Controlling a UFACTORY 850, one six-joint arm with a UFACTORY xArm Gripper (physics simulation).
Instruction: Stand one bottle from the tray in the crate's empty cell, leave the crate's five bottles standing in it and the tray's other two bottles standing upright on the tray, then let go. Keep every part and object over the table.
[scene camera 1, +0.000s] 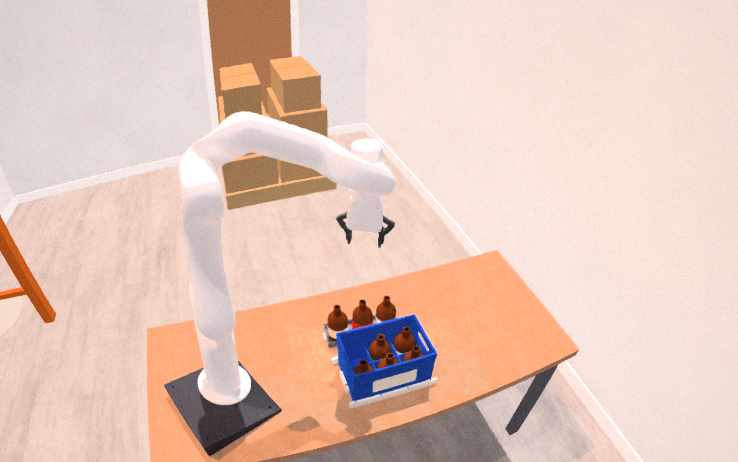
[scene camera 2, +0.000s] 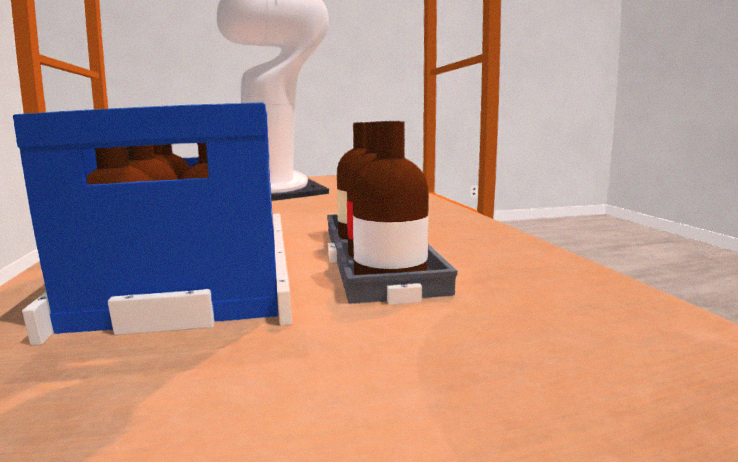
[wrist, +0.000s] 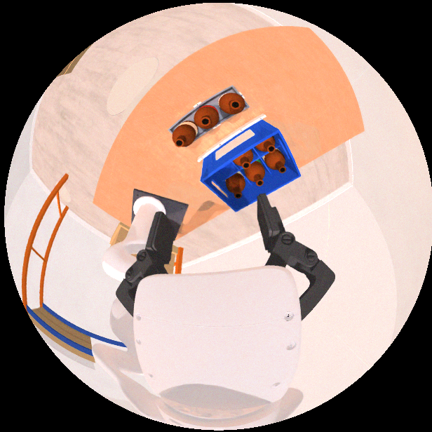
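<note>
My gripper (scene camera 1: 364, 243) (wrist: 210, 212) is open and empty, fingers spread, high above the table and apart from crate and tray. The blue crate (scene camera 1: 427, 372) (scene camera 2: 157, 228) (wrist: 212, 168) holds five brown bottles. Its empty cell is in the tray-side row, at the end nearest the robot base. The dark tray (scene camera 2: 370, 288) (wrist: 218, 101) beside it bears three upright brown bottles in a row: a cream-labelled one (scene camera 1: 337, 317) (wrist: 183, 135) nearest the base, a red-labelled one (scene camera 1: 362, 313) (wrist: 206, 118) in the middle and a white-labelled one (scene camera 1: 386, 309) (scene camera 2: 389, 190) (wrist: 232, 103) farthest.
White blocks (scene camera 2: 160, 313) stand around the crate's foot, and a small white block (scene camera 2: 404, 294) touches the tray's end. The robot's black base plate (scene camera 1: 187, 386) (wrist: 175, 205) lies on the orange table (scene camera 1: 490, 315). Cardboard boxes (scene camera 1: 296, 89) are stacked on the floor beyond the table.
</note>
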